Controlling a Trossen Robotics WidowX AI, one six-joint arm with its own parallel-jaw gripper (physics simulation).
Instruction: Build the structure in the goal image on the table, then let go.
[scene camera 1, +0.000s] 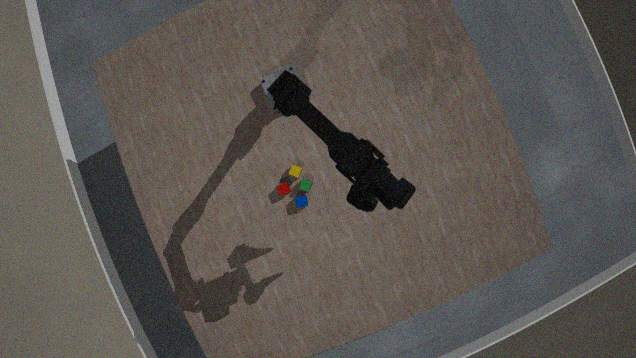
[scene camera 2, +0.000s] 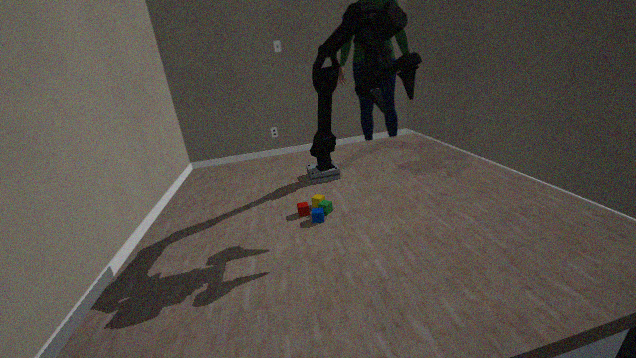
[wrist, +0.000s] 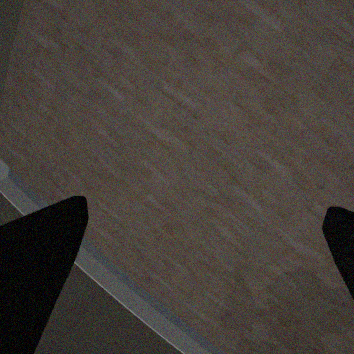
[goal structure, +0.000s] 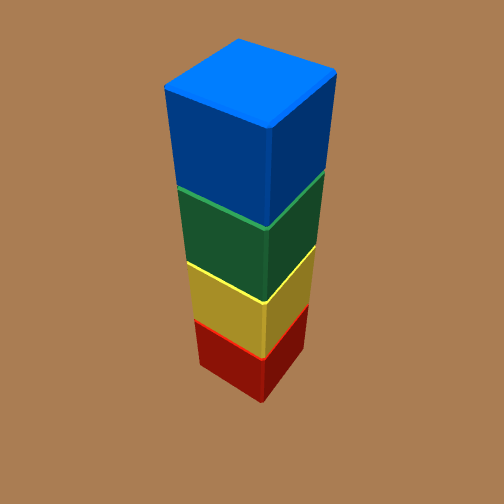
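A yellow cube (scene camera 1: 295, 171) (scene camera 2: 318, 200), a green cube (scene camera 1: 305, 185) (scene camera 2: 326, 207), a red cube (scene camera 1: 283, 189) (scene camera 2: 303, 209) and a blue cube (scene camera 1: 301, 201) (scene camera 2: 318, 215) lie in a loose cluster on the table. Small gaps show between them in the scene camera 1 view; none is stacked. My gripper (scene camera 2: 397, 104) (wrist: 208, 213) is open and empty, high above the table and off to the right of the cubes. No cube shows in the wrist view. The fingertips are hidden in the scene camera 1 view.
The wood-grained table top (scene camera 1: 440, 215) (scene camera 2: 425, 260) (wrist: 200, 125) carries the arm's base (scene camera 2: 324, 173), behind the cubes in the scene camera 2 view. The arm's long shadow falls left of the cubes. A person (scene camera 2: 367, 120) stands beyond the table.
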